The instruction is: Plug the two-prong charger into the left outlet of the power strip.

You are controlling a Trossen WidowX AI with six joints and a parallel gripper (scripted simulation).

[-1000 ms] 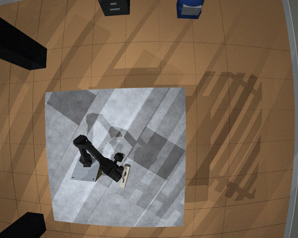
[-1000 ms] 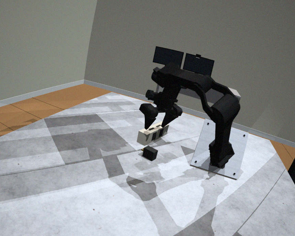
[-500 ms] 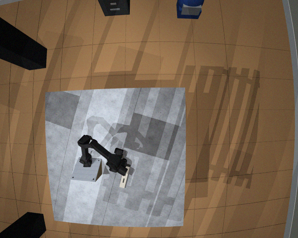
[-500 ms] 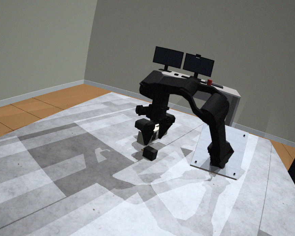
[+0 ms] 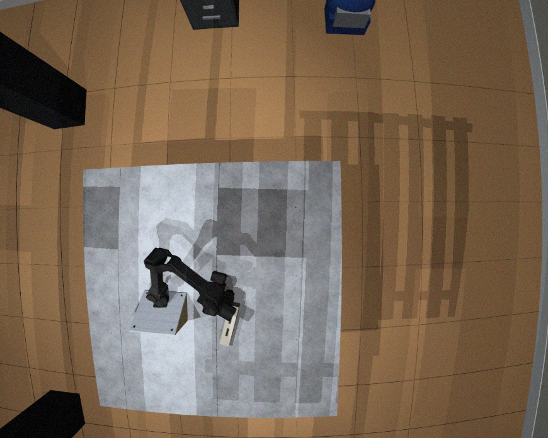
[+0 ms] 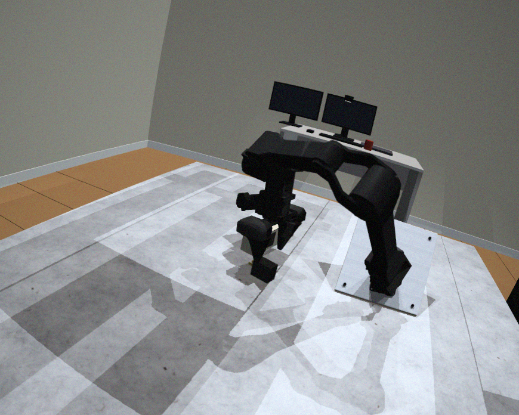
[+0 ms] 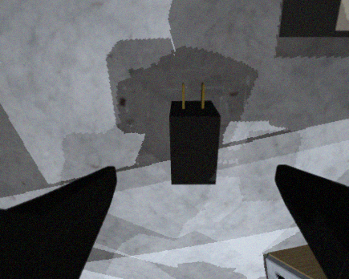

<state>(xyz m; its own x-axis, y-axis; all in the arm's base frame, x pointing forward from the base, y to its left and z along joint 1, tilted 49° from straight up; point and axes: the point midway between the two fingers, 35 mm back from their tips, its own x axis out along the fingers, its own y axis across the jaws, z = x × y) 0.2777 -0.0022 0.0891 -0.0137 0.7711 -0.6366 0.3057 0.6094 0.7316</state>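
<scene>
Now: gripper tip 4 cm above the two-prong charger, 2 cm short of it and 1 cm to the left of it.
</scene>
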